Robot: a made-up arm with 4 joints.
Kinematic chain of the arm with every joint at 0, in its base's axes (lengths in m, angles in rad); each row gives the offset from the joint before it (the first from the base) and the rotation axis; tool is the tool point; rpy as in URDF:
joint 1: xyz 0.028 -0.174 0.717 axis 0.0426 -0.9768 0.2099
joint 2: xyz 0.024 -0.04 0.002 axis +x
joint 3: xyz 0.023 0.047 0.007 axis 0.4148 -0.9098 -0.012
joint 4: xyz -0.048 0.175 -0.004 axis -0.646 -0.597 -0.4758
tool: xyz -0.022 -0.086 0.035 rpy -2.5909 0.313 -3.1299
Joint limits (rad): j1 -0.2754..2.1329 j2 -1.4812..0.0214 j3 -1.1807..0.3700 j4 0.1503..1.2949
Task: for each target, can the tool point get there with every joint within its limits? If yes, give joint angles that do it. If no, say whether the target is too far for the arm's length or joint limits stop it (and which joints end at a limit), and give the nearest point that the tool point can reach.
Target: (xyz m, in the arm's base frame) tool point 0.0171 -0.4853 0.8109
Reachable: no: joint limits stop it (at a limit: joint 1, joint 2, joint 3, joint 4) | nearest point -0.0475 -0.1705 0.6007 | short by 0.384 m
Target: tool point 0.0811 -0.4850 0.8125
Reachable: no: joint limits stop it (at a limit: joint 1, joint 2, joint 3, joint 4) | nearest point 0.1573 -0.1310 0.7428 | short by 0.369 m
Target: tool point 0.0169 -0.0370 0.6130
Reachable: yes | joints 1.5934 -0.3855 0.0366 0.9692
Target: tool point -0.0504 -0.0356 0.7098
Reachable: yes | joints 0.6454 -0.2011 -0.3308 0.7129
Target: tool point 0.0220 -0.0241 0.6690
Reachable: yes | joints 0.7773 -0.6185 -0.8004 0.5766
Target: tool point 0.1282 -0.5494 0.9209
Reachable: no: too far | nearest point 0.1573 -0.1310 0.7428 | short by 0.456 m
